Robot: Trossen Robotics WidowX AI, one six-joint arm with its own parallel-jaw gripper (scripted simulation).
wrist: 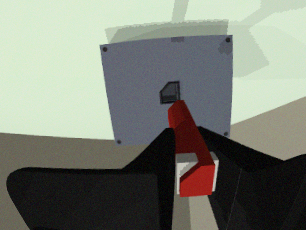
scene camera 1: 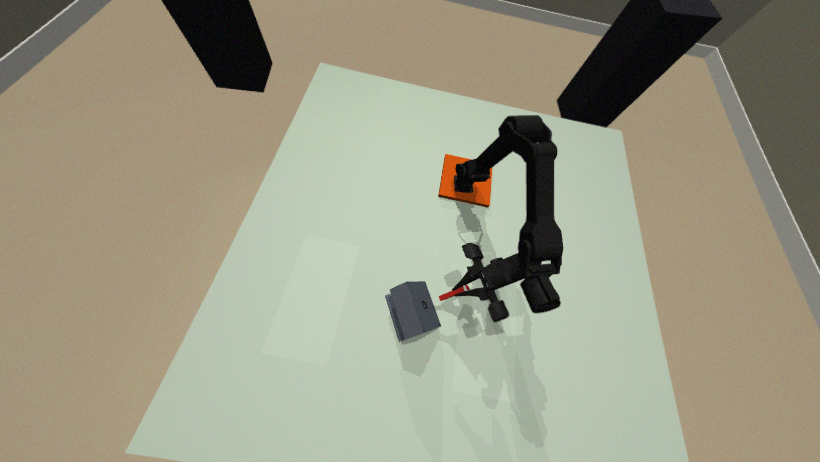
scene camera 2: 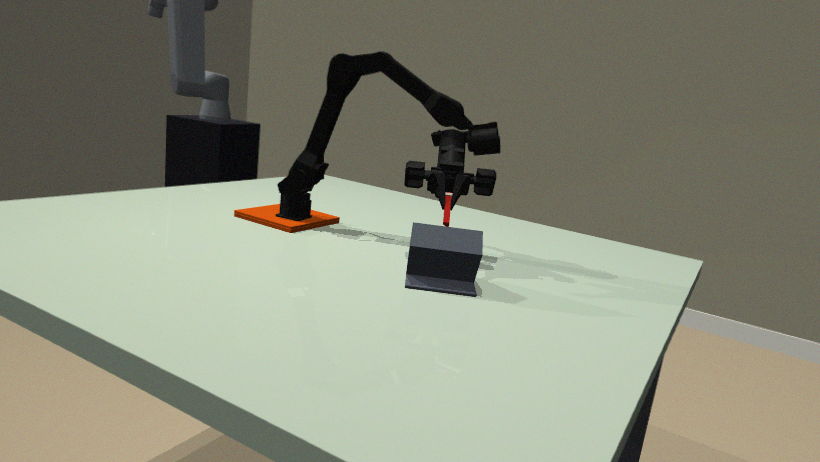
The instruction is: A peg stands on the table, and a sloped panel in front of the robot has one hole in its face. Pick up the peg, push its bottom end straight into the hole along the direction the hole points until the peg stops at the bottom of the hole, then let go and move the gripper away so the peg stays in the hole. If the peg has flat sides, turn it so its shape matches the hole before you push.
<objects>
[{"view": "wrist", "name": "my gripper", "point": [182, 135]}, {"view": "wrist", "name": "red peg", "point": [196, 167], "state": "held by my gripper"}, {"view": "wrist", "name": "grey sloped panel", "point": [135, 72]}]
</objects>
